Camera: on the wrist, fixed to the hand. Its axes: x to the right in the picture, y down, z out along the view.
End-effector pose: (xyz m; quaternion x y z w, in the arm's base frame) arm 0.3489 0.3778 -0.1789 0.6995 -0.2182 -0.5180 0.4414
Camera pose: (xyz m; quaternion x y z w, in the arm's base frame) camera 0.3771 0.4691 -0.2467 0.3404 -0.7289 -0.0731 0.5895
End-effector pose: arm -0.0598 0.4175 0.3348 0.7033 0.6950 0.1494 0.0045
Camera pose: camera -0.1693 0.3868 0.3628 -0.9920 0.0007 0.0099 0.1255
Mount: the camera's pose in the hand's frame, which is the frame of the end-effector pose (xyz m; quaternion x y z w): -0.0232 -0.0999 -0.0566 0.0995 -0.0679 0.7087 0.6952
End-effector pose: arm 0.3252 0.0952 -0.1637 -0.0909 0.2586 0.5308 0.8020
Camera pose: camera 0.3899 0.0108 -0.2128 0.2359 0.2425 0.9178 0.2080
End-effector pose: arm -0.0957 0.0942 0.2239 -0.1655 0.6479 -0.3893 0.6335
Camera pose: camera -0.1740 0.0632 0.3053 0.3807 0.4859 0.1251 0.7767
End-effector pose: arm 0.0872 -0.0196 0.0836 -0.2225 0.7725 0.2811 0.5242
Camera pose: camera 0.1204 -0.1305 0.1018 0.4640 0.6871 0.5051 0.2398
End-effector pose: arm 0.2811 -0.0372 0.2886 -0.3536 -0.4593 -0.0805 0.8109
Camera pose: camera 0.2614 -0.1520 0.3013 -0.4961 -0.1318 0.5884 0.6248
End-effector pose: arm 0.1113 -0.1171 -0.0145 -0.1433 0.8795 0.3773 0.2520
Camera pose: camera 0.1558 -0.2247 -0.0275 -0.5744 -0.7334 -0.3631 0.0182
